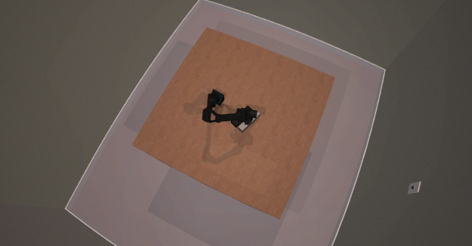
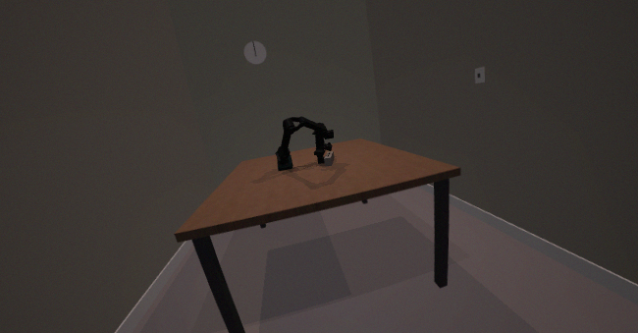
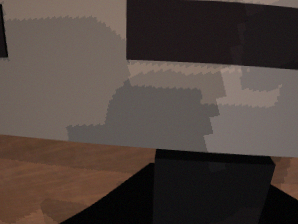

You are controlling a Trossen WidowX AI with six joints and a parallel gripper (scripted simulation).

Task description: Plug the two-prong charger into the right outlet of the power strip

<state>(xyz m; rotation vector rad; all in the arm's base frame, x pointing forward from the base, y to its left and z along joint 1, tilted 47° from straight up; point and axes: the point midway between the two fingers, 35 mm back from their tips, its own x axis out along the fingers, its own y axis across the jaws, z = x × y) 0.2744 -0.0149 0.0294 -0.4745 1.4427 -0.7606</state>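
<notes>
Now: gripper tip 2 cm short of the two-prong charger and 1 cm below it.
</notes>
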